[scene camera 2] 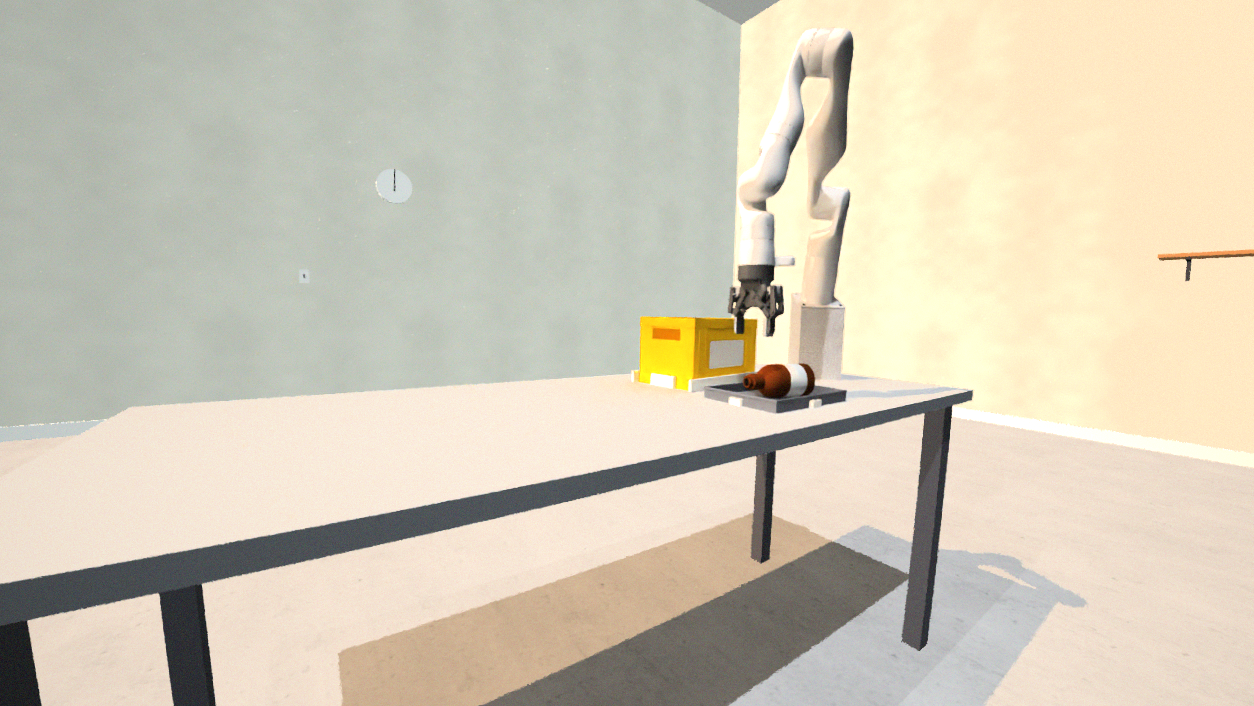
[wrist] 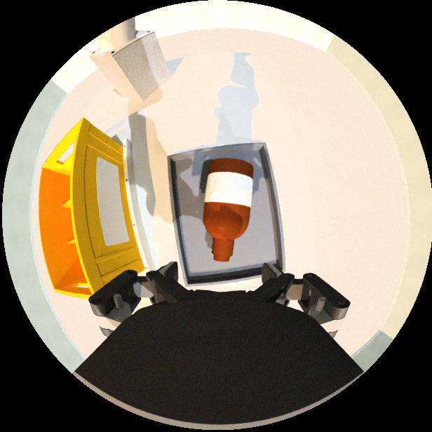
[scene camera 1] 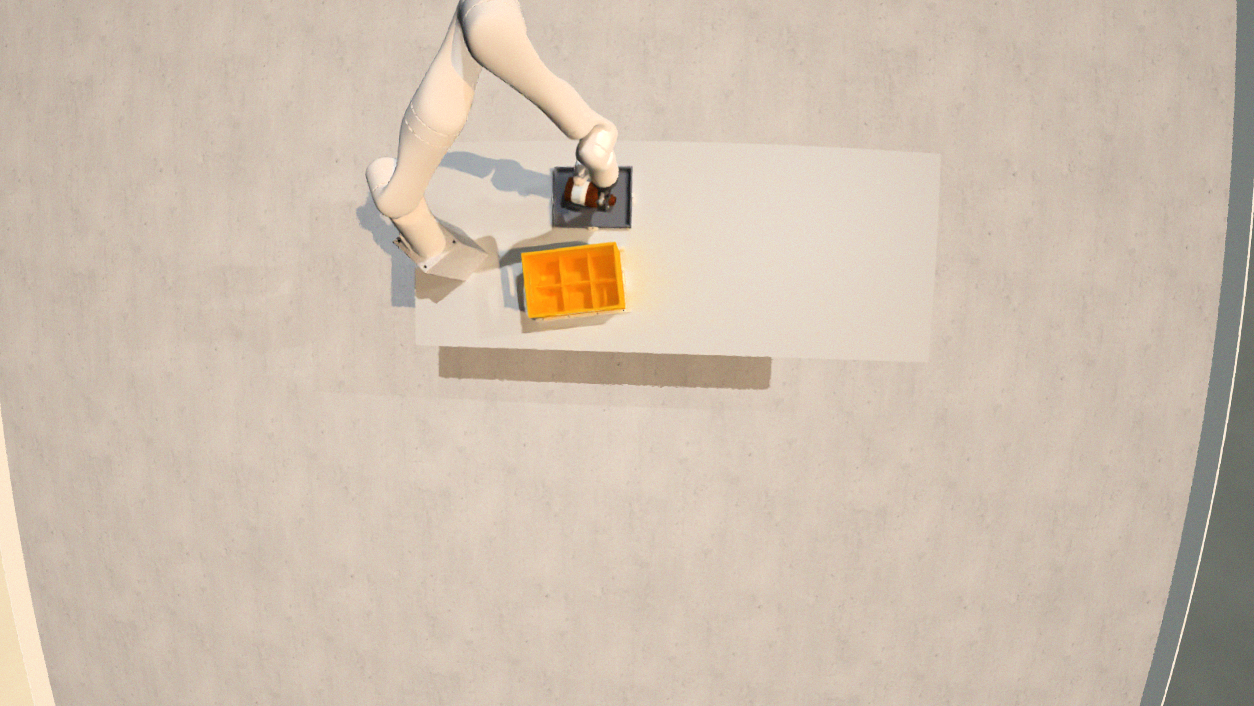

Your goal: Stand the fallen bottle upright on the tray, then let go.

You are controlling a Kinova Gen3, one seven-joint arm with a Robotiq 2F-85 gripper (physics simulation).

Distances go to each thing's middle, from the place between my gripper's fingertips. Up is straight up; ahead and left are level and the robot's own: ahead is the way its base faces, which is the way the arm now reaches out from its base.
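Labels:
Brown bottle (scene camera 2: 774,380): 10 cm below my hand, 7 cm behind my hand, 2 cm to the left of my hand.

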